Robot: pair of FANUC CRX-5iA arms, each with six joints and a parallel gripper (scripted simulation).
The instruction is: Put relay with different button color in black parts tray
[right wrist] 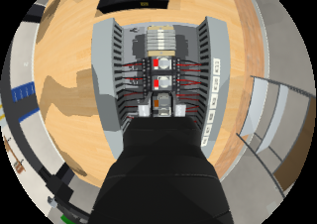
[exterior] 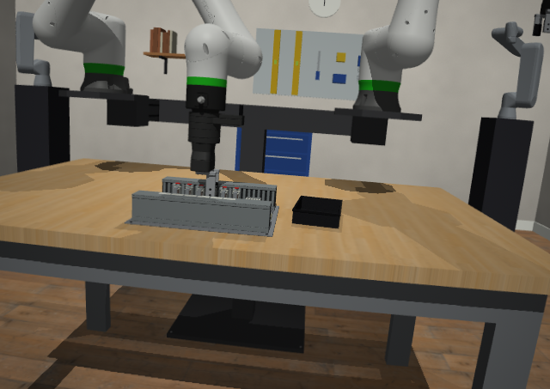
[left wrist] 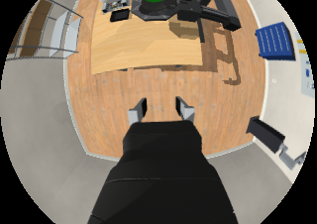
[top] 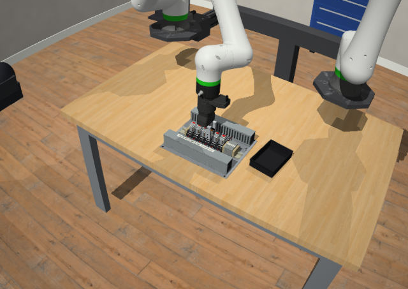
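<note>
My right gripper is now 30 mm above the grey relay panel. From my right hand the other things lie so: black parts tray: 260 mm to the left, 60 mm behind, 40 mm below.
</note>
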